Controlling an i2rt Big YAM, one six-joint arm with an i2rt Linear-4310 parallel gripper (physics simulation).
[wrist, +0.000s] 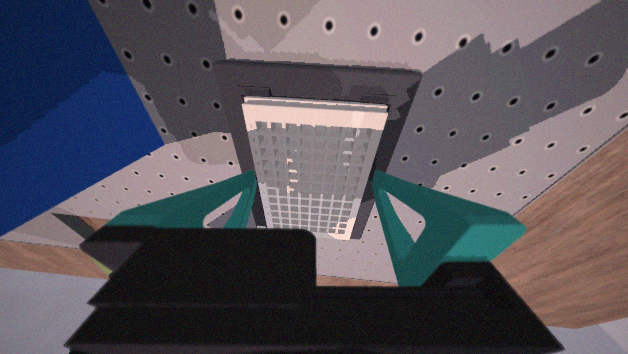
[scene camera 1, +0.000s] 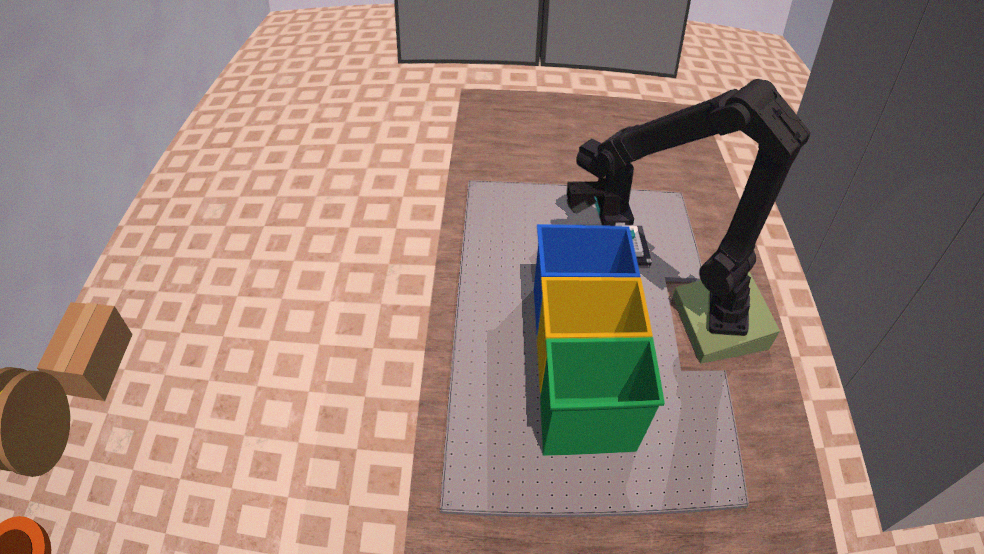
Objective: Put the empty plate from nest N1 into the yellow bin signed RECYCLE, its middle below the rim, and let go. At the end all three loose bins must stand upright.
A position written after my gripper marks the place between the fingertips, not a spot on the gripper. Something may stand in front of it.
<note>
In view: my gripper [wrist: 314,177], a blue bin [scene camera 1: 563,250], a yellow bin [scene camera 1: 572,307], a green bin [scene camera 1: 599,395] and a white plate [wrist: 312,158].
The blue bin also shows in the wrist view [wrist: 78,119]. The wrist view does not show the yellow bin: it is out of frame. The wrist view does not show the green bin: it is out of frame.
</note>
